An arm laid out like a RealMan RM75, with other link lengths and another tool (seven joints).
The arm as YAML. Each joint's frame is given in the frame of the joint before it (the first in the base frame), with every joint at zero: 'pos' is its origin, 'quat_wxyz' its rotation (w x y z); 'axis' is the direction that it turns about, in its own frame. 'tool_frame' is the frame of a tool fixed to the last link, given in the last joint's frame.
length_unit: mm
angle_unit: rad
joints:
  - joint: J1
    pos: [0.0, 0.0, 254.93]
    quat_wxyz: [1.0, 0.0, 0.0, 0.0]
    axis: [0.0, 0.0, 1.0]
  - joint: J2
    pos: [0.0, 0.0, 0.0]
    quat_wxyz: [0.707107, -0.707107, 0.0, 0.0]
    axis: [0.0, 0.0, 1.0]
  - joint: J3
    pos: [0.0, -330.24, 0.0]
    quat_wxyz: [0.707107, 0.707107, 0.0, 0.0]
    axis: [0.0, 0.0, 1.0]
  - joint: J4
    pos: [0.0, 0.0, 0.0]
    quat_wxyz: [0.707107, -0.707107, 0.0, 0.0]
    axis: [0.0, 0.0, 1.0]
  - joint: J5
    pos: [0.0, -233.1, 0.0]
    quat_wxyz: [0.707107, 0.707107, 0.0, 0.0]
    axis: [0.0, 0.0, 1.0]
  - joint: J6
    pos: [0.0, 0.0, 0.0]
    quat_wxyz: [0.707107, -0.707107, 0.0, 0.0]
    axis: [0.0, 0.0, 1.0]
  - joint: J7
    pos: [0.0, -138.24, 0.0]
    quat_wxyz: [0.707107, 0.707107, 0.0, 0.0]
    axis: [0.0, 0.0, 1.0]
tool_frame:
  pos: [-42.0, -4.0, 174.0]
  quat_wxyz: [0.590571, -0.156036, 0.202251, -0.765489]
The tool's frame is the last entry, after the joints.
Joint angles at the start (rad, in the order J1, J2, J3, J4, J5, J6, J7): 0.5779, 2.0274, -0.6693, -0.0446, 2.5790, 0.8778, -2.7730
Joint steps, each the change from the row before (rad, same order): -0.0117, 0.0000, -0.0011, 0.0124, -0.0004, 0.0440, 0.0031; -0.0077, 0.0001, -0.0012, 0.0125, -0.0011, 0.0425, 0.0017; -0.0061, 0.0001, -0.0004, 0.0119, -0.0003, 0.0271, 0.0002; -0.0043, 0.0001, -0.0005, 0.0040, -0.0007, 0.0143, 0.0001; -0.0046, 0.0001, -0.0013, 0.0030, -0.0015, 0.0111, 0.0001; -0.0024, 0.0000, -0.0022, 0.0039, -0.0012, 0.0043, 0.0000; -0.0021, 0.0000, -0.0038, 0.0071, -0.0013, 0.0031, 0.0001; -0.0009, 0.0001, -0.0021, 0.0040, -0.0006, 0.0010, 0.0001
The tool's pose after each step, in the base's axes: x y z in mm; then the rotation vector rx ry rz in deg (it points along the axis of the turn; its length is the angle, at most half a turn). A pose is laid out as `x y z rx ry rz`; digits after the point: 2 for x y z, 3 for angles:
446.45 589.12 45.61 -113.495 -24.225 -58.571
441.80 583.73 47.25 -112.463 -24.900 -57.523
440.40 579.04 47.02 -112.028 -25.135 -56.893
439.66 576.41 47.54 -111.705 -25.308 -56.632
439.50 573.88 47.53 -111.513 -25.494 -56.491
439.98 572.31 46.01 -111.651 -25.611 -56.450
440.99 570.46 42.72 -112.058 -25.727 -56.398
441.61 569.53 40.72 -112.319 -25.771 -56.369

